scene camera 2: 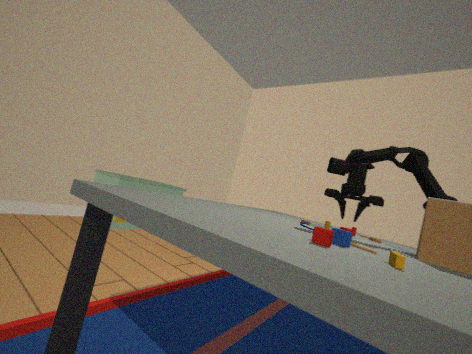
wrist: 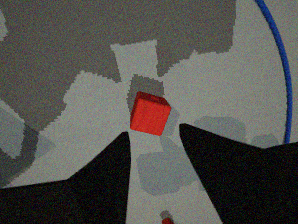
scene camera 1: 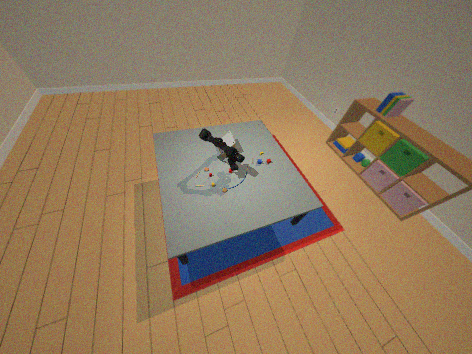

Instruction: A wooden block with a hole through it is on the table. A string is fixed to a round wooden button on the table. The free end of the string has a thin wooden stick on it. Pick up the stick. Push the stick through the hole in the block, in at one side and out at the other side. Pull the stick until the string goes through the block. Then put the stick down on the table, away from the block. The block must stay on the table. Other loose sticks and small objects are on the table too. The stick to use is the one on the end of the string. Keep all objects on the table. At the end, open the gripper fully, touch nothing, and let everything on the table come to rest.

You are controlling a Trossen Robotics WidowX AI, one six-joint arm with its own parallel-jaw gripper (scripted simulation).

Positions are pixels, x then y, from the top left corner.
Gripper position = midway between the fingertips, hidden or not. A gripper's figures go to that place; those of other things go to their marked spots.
Labels:
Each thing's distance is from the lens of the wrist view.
my gripper (wrist: 154, 133): 0.11 m
red cube (wrist: 150, 113): 0.14 m

